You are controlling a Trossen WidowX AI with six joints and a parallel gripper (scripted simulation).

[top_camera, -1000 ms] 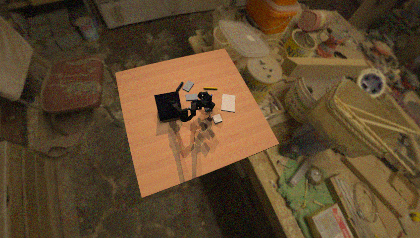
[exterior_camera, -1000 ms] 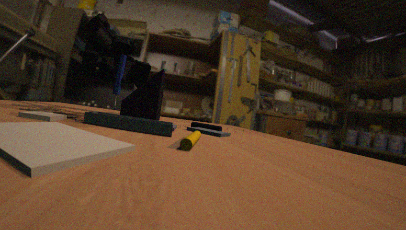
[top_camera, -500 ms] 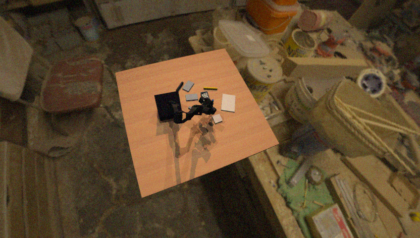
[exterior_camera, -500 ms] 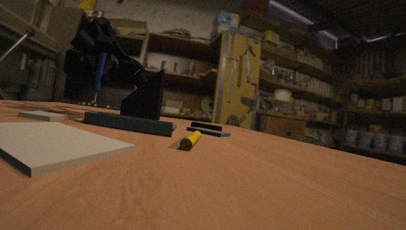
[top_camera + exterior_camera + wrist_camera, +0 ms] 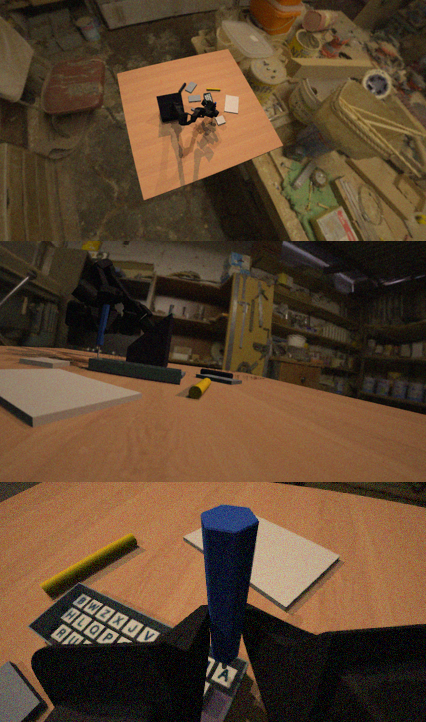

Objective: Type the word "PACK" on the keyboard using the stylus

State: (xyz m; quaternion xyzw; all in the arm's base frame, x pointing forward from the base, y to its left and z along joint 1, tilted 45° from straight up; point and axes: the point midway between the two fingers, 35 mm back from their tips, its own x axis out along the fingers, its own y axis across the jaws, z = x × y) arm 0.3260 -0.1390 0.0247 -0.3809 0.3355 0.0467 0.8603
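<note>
Right now the key is 1 cm behind my gripper tip and 8 cm below it. The rest, counted from my gripper tip: blue stylus 1 cm behind, 2 cm below; then white slab 19 cm ahead, 9 cm below; then small white tile 1 cm ahead, 12 cm to the right, 8 cm below.
</note>
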